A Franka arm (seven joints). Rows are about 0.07 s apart.
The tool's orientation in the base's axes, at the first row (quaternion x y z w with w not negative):
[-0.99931, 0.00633, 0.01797, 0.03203]
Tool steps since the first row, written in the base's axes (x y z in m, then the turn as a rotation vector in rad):
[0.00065, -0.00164, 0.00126, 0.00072, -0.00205, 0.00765]
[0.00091, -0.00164, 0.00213, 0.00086, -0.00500, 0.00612]
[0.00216, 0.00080, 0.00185, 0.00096, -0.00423, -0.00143]
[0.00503, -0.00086, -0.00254, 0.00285, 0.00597, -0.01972]
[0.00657, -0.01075, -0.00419, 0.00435, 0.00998, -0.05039]
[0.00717, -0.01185, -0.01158, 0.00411, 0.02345, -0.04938]
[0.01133, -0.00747, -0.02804, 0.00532, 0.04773, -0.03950]
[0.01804, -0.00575, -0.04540, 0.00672, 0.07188, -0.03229]
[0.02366, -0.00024, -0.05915, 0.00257, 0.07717, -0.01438]
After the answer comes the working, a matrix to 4 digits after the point.
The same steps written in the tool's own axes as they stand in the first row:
[0.00062, 0.00155, -0.00139, 0.00047, 0.00155, -0.00779]
[0.00085, 0.00149, -0.00226, 0.00069, 0.00459, -0.00646]
[0.00208, -0.00095, -0.00187, 0.00106, 0.00430, 0.00112]
[0.00513, 0.00095, 0.00230, 0.00350, -0.00474, 0.01995]
[0.00684, 0.01090, 0.00325, 0.00606, -0.00680, 0.05074]
[0.00772, 0.01246, 0.01053, 0.00563, -0.02031, 0.05061]
[0.01243, 0.00909, 0.02708, 0.00620, -0.04518, 0.04227]
[0.01974, 0.00838, 0.04427, 0.00706, -0.06976, 0.03658]
[0.02579, 0.00369, 0.05813, 0.00220, -0.07612, 0.01921]

The tool's axes in the first row as the columns of a matrix, in the base's axes (rounded; the answer above uses it unrounded):
[0.9993, -0.0138, -0.0355]
[-0.0115, -0.9979, 0.0642]
[-0.0363, -0.0638, -0.9973]

